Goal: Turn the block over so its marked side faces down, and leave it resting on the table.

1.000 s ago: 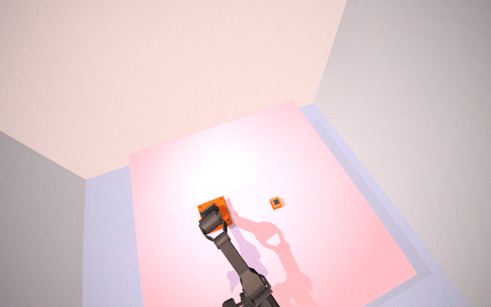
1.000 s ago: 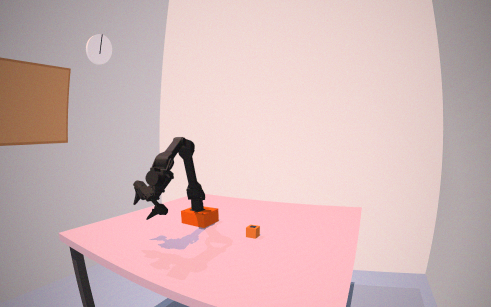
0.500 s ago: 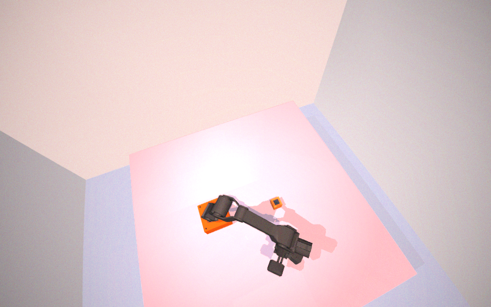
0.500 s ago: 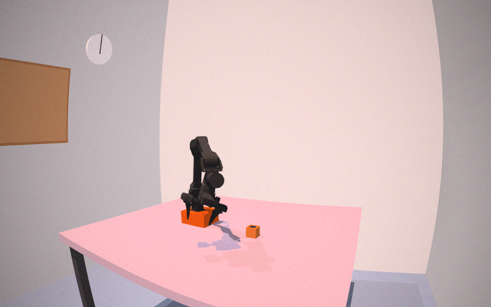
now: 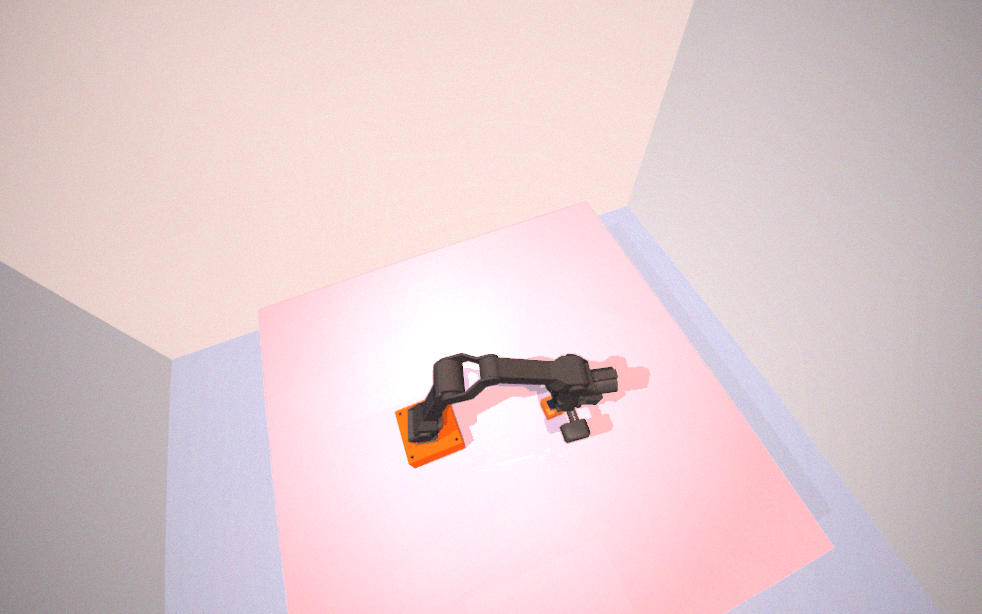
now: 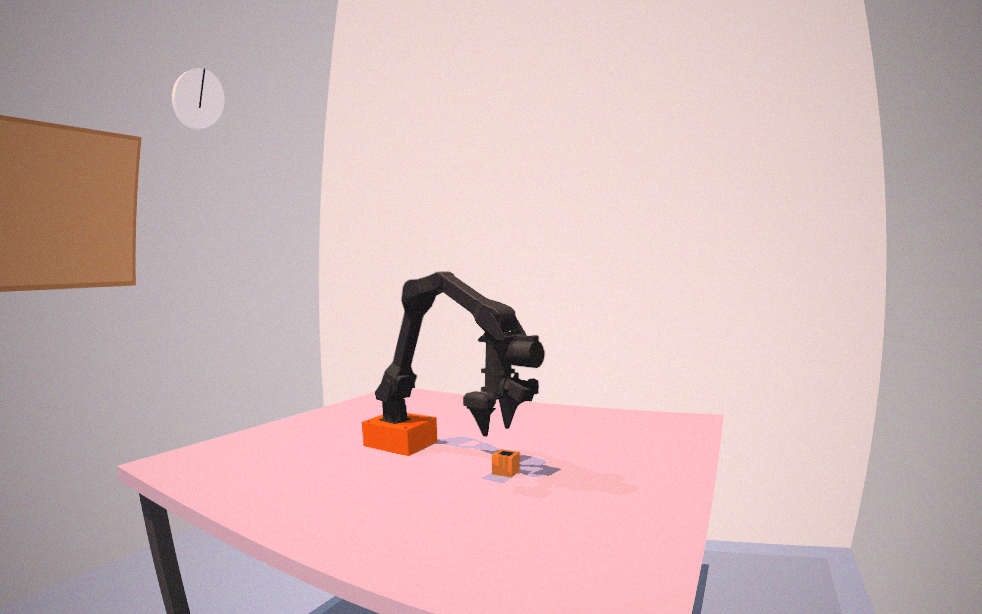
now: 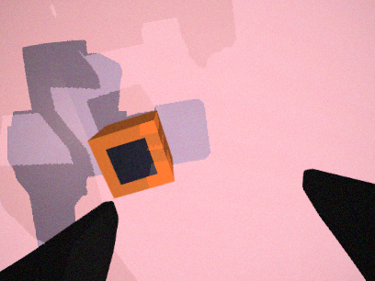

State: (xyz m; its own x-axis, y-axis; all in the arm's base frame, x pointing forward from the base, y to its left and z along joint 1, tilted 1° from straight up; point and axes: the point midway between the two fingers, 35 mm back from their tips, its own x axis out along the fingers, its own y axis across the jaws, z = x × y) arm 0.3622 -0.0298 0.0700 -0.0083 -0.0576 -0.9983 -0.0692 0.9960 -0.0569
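Right now the orange block is 50 mm to the left of my gripper tip and 80 mm below it.
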